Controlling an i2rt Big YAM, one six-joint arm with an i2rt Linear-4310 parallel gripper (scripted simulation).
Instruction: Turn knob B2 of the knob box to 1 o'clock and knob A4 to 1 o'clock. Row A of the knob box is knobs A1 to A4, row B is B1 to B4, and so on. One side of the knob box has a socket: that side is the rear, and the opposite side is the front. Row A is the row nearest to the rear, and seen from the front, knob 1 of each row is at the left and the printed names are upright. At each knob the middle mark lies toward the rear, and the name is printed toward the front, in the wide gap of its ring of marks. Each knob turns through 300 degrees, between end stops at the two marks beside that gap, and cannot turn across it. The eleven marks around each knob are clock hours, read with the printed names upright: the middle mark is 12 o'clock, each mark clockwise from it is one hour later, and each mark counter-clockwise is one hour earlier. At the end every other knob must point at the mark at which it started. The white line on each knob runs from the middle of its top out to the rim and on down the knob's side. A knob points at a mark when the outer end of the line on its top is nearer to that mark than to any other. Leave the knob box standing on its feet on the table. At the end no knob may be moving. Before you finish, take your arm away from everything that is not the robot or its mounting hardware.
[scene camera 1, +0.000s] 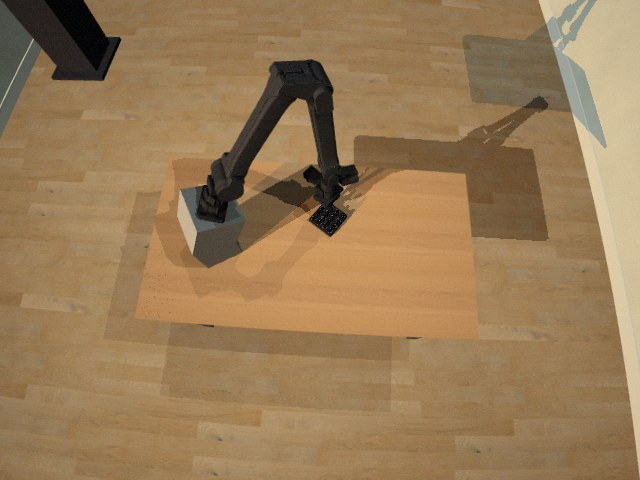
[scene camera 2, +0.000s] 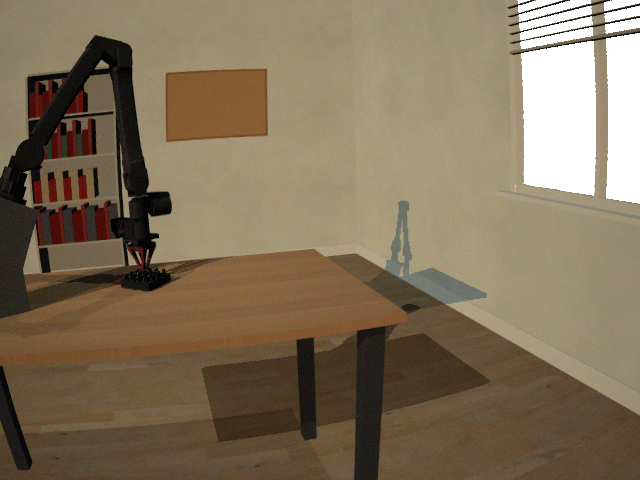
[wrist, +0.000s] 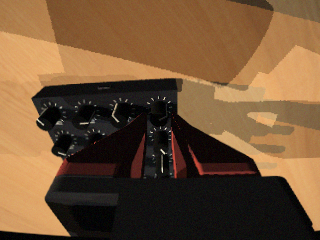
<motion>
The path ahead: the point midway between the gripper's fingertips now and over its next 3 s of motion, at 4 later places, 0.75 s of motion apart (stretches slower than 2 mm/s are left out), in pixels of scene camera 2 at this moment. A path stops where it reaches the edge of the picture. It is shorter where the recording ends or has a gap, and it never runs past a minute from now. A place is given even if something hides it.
My gripper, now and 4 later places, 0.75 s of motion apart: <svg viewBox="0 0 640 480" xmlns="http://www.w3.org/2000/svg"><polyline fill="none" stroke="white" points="144,269 142,257 142,254 141,252 141,251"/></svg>
</motion>
